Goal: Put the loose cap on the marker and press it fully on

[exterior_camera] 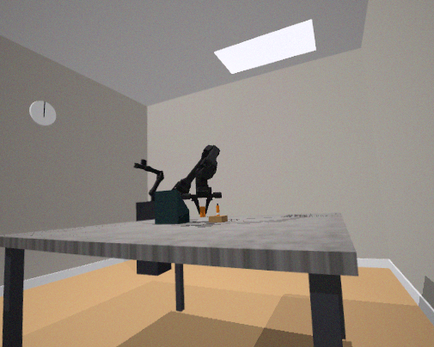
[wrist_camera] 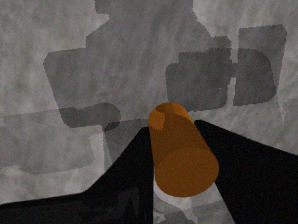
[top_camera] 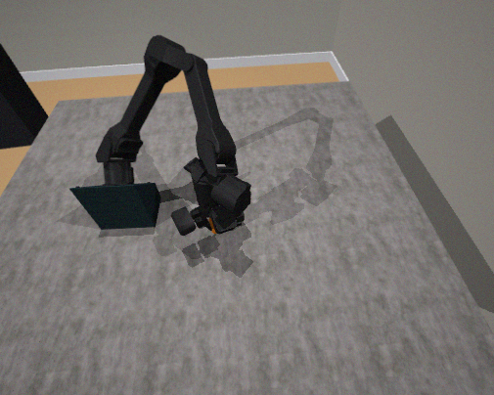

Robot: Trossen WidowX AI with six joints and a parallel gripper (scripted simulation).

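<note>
Right now the tan holder block is 10 mm ahead of my gripper tip, 160 mm to the left of it and 30 mm below it. Round my gripper tip: orange cap: 10 mm above.
</note>
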